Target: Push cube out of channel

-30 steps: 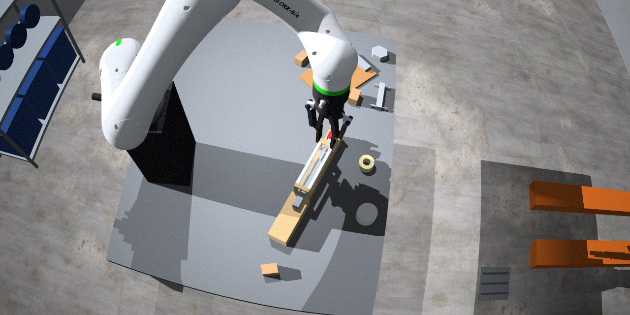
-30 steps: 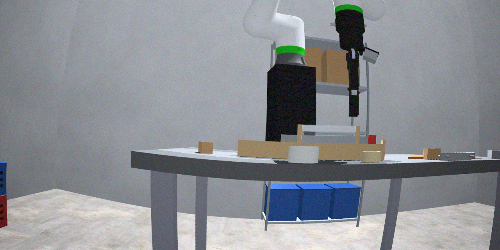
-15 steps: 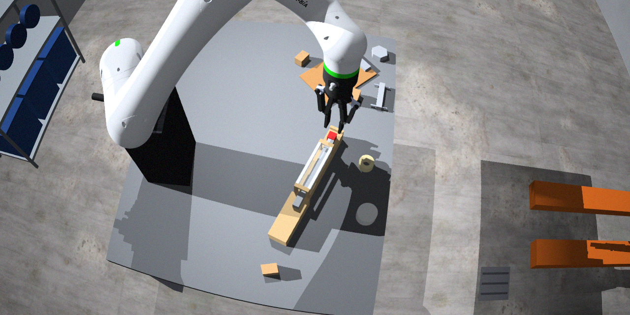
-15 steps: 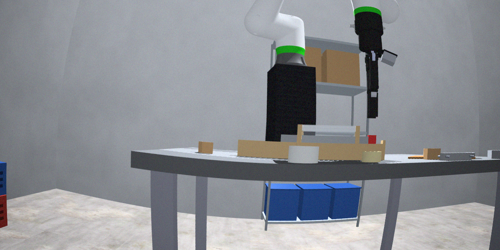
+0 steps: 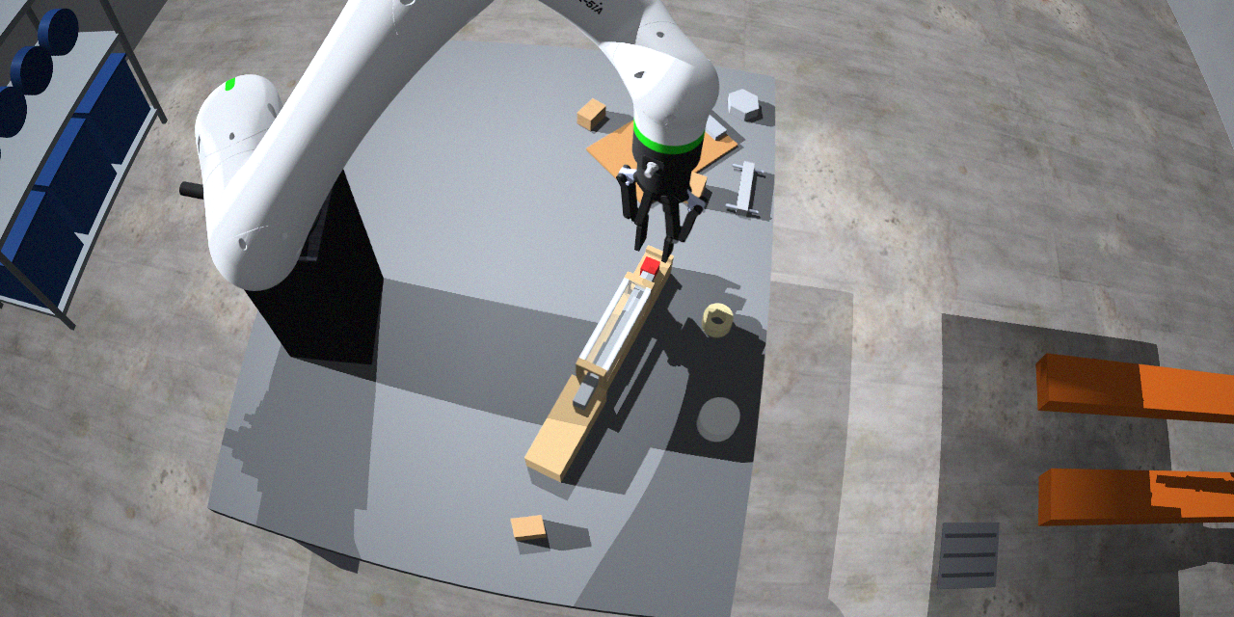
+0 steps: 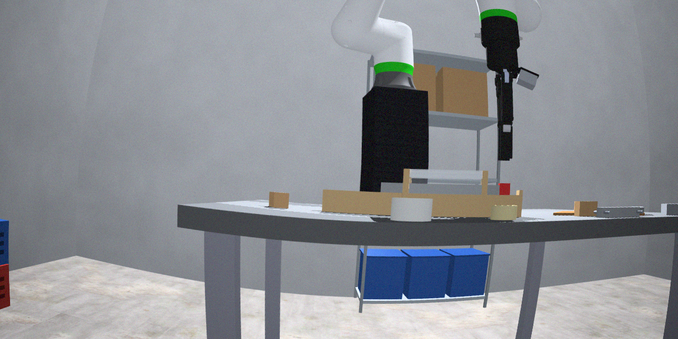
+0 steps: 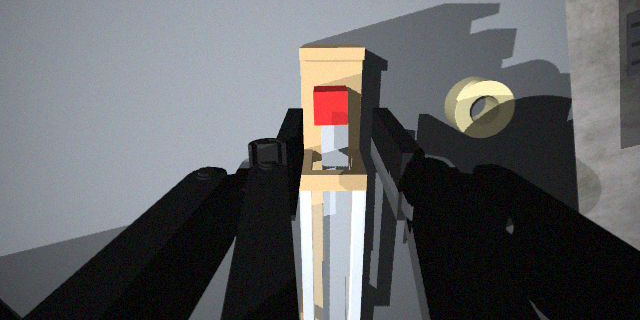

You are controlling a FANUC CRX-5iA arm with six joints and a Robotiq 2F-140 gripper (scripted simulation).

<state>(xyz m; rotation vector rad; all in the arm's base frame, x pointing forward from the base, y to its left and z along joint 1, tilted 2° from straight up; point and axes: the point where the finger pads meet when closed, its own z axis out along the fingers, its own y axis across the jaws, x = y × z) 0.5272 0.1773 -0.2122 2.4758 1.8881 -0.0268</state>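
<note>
The red cube is 9 cm below my hand. Round my hand: tan block (10 cm behind, 46 cm to the right, 13 cm below); then white disc (15 cm ahead, 22 cm to the right, 13 cm below); then wooden channel (4 cm behind, 12 cm to the right, 9 cm below).
</note>
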